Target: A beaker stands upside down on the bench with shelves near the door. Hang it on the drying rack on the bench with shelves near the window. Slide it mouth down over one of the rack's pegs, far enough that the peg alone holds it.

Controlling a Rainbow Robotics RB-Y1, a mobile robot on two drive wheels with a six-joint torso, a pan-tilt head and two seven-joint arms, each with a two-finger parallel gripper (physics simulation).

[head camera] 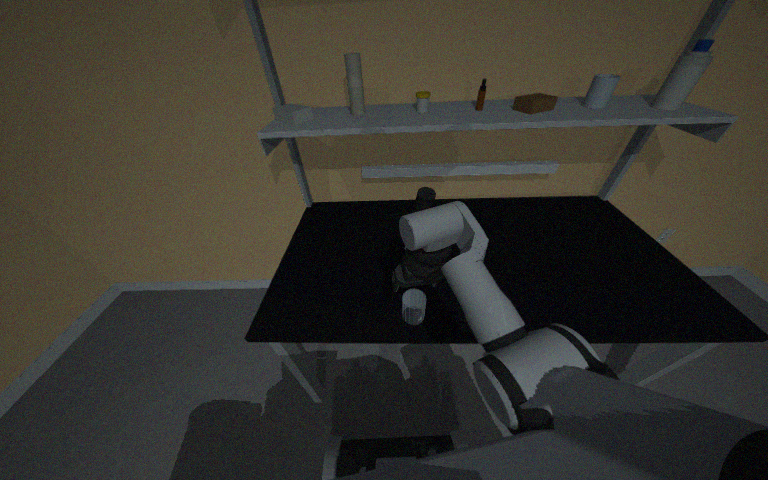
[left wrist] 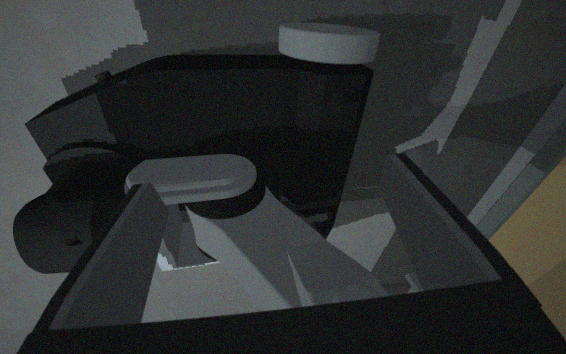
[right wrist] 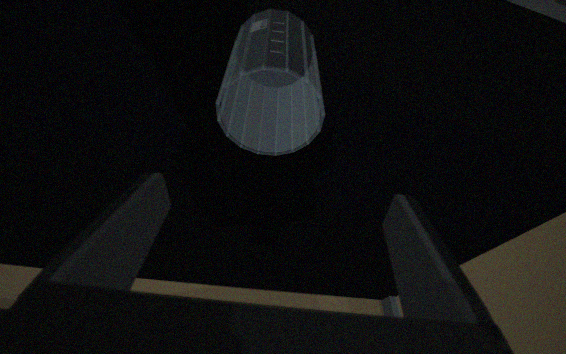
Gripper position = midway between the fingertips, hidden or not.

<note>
In view: the left gripper [left wrist: 270,184], the right gripper [right wrist: 276,199] and a clear glass beaker [head camera: 413,300].
The clear glass beaker also shows in the right wrist view [right wrist: 270,102]. The left wrist view does not show the clear glass beaker: it is out of frame.
</note>
